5 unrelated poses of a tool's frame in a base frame.
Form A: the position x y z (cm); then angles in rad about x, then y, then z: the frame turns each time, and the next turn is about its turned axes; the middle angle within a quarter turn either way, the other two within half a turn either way.
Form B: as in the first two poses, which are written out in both.
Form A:
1: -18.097, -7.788, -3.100, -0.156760, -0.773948, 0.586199
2: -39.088, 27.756, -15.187, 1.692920, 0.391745, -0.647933
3: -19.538, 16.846, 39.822, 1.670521, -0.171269, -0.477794
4: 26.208, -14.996, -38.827, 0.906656, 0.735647, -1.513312
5: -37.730, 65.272, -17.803, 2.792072, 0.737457, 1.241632
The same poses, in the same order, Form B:
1:
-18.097, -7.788, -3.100
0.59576, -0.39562, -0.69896
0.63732, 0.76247, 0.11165
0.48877, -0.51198, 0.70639

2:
-39.088, 27.756, -15.187
0.73693, 0.55782, 0.38180
0.37568, 0.13158, -0.91736
-0.56196, 0.81947, -0.11259

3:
-19.538, 16.846, 39.822
0.87502, 0.45309, -0.17043
-0.10481, -0.16639, -0.98047
-0.47260, 0.87580, -0.09810

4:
26.208, -14.996, -38.827
0.04260, 0.74017, 0.67107
-0.58500, 0.56297, -0.58381
-0.80991, -0.36771, 0.45698

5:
-37.730, 65.272, -17.803
0.23927, -0.70044, 0.67241
-0.81466, -0.52161, -0.25347
0.52828, -0.48714, -0.69543

